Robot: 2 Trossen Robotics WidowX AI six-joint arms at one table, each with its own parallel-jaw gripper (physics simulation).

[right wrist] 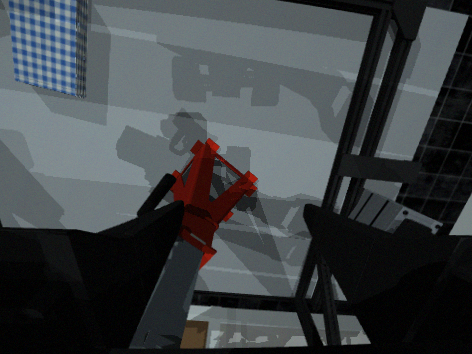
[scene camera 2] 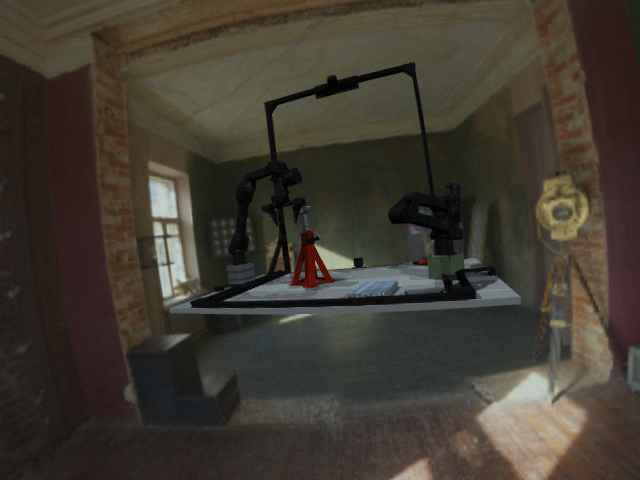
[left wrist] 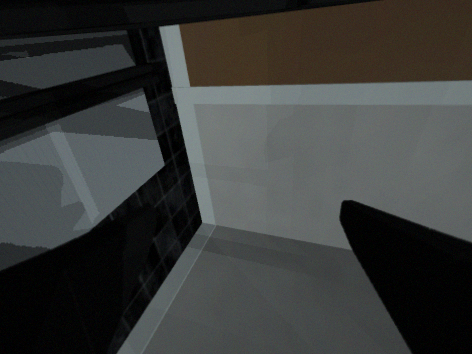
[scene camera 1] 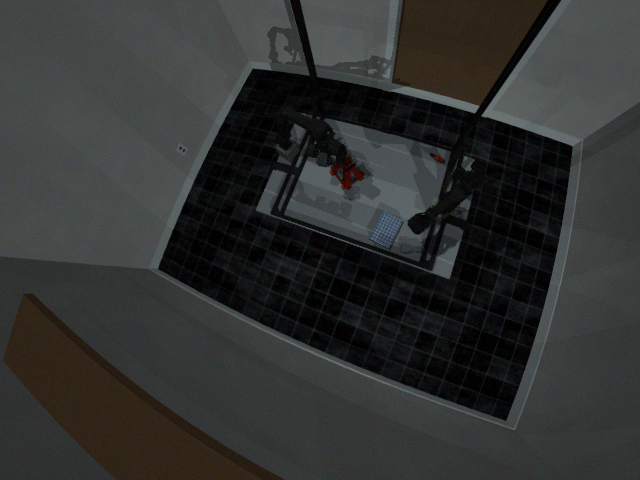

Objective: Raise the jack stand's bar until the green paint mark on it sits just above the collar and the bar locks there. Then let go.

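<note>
The red jack stand stands upright on the table. Its grey bar rises from the collar, with a saddle on top. A black lever sticks out at its side. No green paint mark can be made out. My right gripper is open and empty, pointing down beside the bar's top. In the right wrist view, the bar runs down behind the left-hand finger, outside the finger gap. My left gripper is open and empty, away from the stand, facing the wall.
A folded blue checked cloth lies near the table's front. A red-handled tool lies towards the back right. A green block is under the left arm. A black frame edges the work area.
</note>
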